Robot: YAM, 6 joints.
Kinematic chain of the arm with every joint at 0, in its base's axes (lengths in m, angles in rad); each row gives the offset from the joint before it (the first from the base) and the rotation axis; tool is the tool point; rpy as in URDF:
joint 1: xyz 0 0 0.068 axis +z
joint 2: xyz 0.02 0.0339 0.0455 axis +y
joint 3: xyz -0.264 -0.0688 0 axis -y
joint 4: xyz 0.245 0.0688 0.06 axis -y
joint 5: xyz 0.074 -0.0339 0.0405 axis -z
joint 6: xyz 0.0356 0 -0.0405 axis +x
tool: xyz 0 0 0 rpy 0 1.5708 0
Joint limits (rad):
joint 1: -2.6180..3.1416
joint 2: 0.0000..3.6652
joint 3: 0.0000..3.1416
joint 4: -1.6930..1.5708
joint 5: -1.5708..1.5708
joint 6: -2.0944..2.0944
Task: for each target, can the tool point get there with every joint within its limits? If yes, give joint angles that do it. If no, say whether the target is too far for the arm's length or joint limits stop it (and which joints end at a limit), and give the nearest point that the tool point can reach.
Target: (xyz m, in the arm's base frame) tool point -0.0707 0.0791 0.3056
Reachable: yes | joints 2.2167 0.4529 0.7000 -0.6399 -0.2493 -1.1684
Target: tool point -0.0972 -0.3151 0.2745
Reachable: yes | joints -1.9409 1.6864 1.4312 -1.0526 -0.7145 0.8585
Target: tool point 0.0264 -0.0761 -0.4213
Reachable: no: joint limits stop it (at a limit: joint 2) | nearest point 0.0358 -0.1032 -0.3524 | short by 0.075 m
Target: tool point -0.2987 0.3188 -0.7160
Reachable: no: too far | nearest point -0.2345 0.2502 -0.3678 | short by 0.361 m
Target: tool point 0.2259 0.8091 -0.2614
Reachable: no: too far | nearest point 0.1584 0.5675 -0.1467 | short by 0.276 m
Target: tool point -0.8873 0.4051 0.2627
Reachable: no: too far | nearest point -0.5807 0.2651 0.2101 | short by 0.341 m
